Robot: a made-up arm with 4 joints. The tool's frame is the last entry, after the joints. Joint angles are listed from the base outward. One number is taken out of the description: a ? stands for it. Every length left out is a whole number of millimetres.
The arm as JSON. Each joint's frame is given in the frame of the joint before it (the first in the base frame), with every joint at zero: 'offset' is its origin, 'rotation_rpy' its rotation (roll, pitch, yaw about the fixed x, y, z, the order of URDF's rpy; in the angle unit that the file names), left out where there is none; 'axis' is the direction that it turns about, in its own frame. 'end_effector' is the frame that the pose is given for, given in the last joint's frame.
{
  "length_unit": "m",
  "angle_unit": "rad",
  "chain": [
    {
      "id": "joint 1",
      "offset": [
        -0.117,
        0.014,
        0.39
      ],
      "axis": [
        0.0,
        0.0,
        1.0
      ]
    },
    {
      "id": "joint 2",
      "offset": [
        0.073,
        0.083,
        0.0
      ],
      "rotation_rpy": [
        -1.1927,
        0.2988,
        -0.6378
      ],
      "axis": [
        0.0,
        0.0,
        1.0
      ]
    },
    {
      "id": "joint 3",
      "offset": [
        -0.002,
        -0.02,
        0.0
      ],
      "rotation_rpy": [
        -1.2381,
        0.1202,
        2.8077
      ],
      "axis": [
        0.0,
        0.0,
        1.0
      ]
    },
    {
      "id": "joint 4",
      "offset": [
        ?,
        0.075,
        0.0
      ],
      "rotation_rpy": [
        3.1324,
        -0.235,
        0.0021
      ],
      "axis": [
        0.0,
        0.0,
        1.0
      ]
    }
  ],
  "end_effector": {
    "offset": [
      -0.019,
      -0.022,
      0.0
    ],
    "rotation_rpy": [
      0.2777,
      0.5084,
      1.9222
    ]
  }
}
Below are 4 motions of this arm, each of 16 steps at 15 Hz.
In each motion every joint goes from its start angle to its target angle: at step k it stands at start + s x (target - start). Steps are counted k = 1, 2, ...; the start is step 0. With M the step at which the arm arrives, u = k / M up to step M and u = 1 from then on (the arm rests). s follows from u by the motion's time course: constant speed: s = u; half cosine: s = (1 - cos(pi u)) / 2; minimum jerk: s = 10 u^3 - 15 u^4 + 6 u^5.
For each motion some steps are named. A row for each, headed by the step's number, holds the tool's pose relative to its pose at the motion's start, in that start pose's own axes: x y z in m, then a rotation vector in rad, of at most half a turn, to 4 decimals.
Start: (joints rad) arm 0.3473 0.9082 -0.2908 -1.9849
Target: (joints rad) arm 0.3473 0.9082 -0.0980 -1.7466
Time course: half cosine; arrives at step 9
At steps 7, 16:
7: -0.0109 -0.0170 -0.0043 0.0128 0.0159 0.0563
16: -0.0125 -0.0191 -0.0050 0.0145 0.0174 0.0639

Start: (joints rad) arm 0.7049 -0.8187 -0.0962 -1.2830
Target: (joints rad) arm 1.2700 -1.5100 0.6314 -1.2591
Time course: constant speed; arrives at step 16
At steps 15, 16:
15: -0.0446 -0.0295 -0.0218 -0.0514 -0.6526 -0.6878
16: -0.0466 -0.0309 -0.0243 -0.0611 -0.6986 -0.7191

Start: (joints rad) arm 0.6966 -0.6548 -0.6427 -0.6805
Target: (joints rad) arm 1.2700 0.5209 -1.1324 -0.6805
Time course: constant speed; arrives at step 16
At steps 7, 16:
7: 0.0106 -0.0159 -0.0534 0.5164 -0.0380 0.1544
16: 0.0285 -0.0023 -0.1118 1.0704 -0.4080 0.3075

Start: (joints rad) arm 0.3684 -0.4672 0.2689 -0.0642
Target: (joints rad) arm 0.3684 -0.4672 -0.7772 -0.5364
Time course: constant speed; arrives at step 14
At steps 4, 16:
4: 0.0138 -0.0226 0.0214 -0.0649 0.1047 0.1180
16: 0.0748 -0.0455 0.0691 -0.2638 0.3587 0.3965

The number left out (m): 0.087
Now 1 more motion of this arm.
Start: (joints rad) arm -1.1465 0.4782 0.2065 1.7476
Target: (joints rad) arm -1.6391 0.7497 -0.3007 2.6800
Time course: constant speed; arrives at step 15
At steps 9, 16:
9: -0.0215 -0.0560 -0.0176 -0.3933 -0.0072 0.9875
16: -0.0058 -0.0965 -0.0272 -0.7279 -0.1037 1.5948

